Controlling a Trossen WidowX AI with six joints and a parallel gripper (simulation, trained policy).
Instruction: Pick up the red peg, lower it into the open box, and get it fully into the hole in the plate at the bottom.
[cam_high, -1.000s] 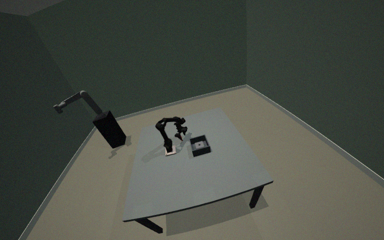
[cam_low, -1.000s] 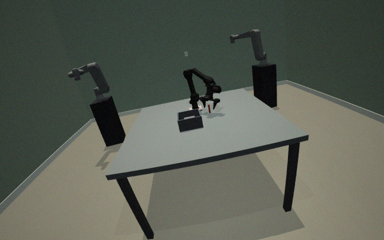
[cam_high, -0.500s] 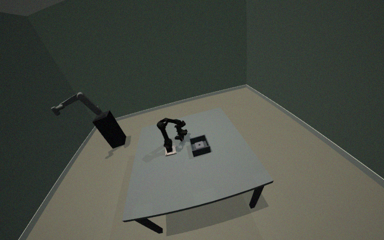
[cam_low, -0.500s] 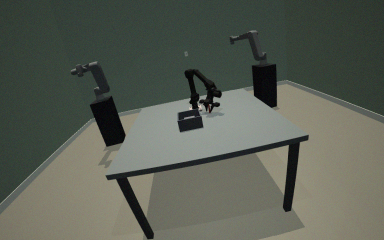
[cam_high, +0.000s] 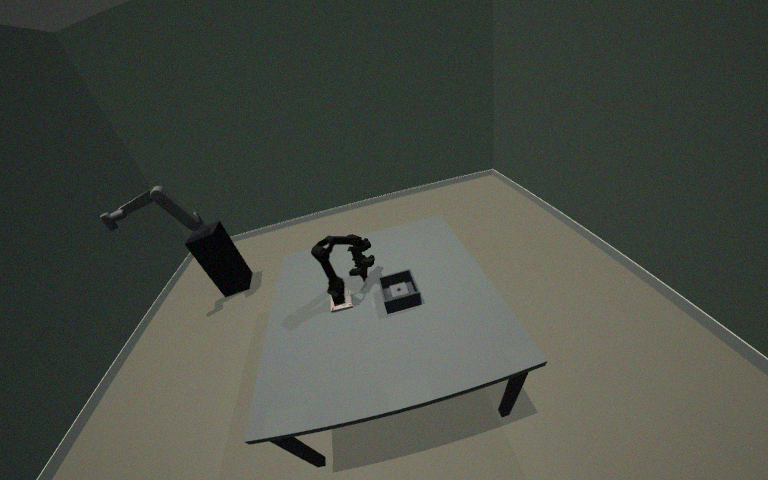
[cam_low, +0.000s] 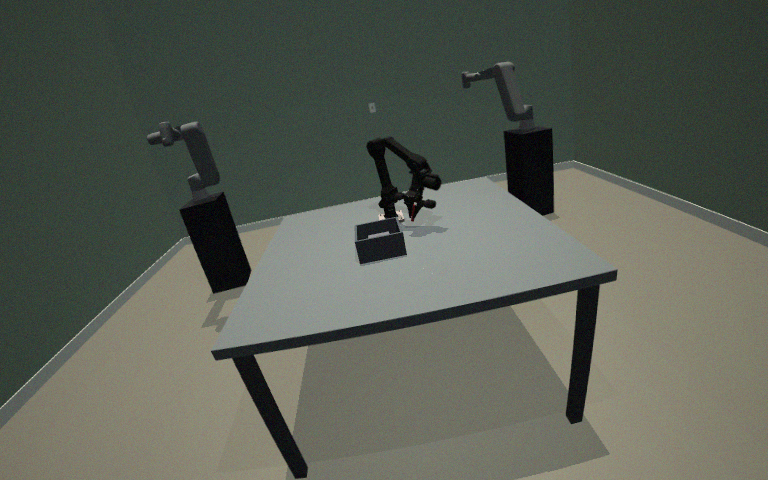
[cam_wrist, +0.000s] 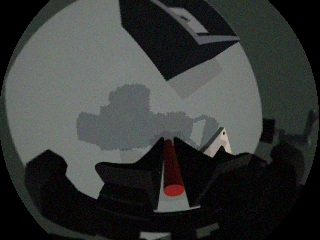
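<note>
My gripper tip is now 180 mm to the left of the dark box, 150 mm short of it and 20 mm above it. The rest, counted from my gripper tip: red peg (20 mm above, 10 mm to the left, 10 mm behind).
</note>
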